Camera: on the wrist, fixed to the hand. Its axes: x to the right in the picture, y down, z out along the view.
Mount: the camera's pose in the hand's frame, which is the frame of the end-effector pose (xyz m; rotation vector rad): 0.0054 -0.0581 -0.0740 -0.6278 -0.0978 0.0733
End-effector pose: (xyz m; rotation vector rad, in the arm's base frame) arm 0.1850 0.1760 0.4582 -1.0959 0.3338 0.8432
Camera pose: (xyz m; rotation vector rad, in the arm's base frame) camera 0.2432 0.1019 0.4591 -1.6212 0.0182 1.0998
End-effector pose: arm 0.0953 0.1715 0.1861 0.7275 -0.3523 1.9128
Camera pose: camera 0.1211 0.2409 0.1278 0.3869 -0.9960 1.6930
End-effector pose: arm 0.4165 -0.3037 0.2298 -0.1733 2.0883 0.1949
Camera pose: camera 0.3632 -0.3762 0.2579 -0.4522 1.8779 0.8844
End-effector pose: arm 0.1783 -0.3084 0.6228 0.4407 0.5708 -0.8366
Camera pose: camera 0.1134 -0.3038 0.5546 -0.1518 0.6860 -0.5648
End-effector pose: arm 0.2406 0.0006 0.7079 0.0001 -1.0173 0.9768
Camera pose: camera 0.3339 0.0007 0.6945 -0.5159 -1.3873 0.6933
